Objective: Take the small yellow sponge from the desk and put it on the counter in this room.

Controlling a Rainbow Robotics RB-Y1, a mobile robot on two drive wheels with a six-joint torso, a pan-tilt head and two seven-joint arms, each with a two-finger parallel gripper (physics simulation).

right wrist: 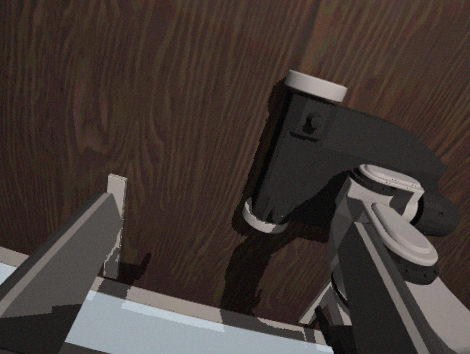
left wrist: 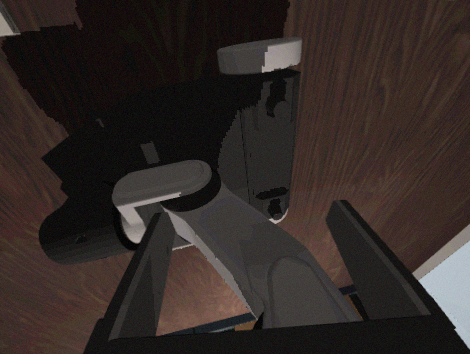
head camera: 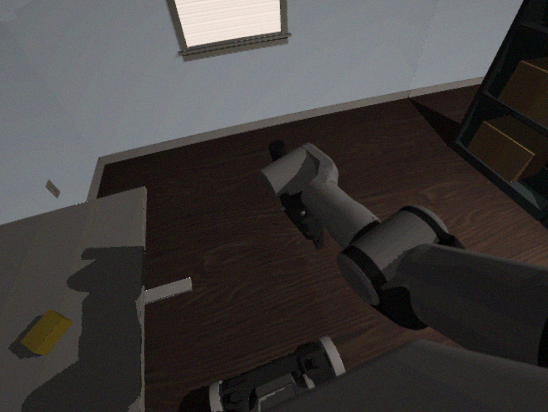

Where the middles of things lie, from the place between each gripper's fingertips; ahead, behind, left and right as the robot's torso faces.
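Scene:
Seen from the small yellow sponge [head camera: 43, 336], my left hand is 350 mm to the right of it, 420 mm short of it and 210 mm below it.
When I count from my right hand instead, I find the small yellow sponge 4 cm ahead of that hand, 79 cm to the left of it and 11 cm below it.

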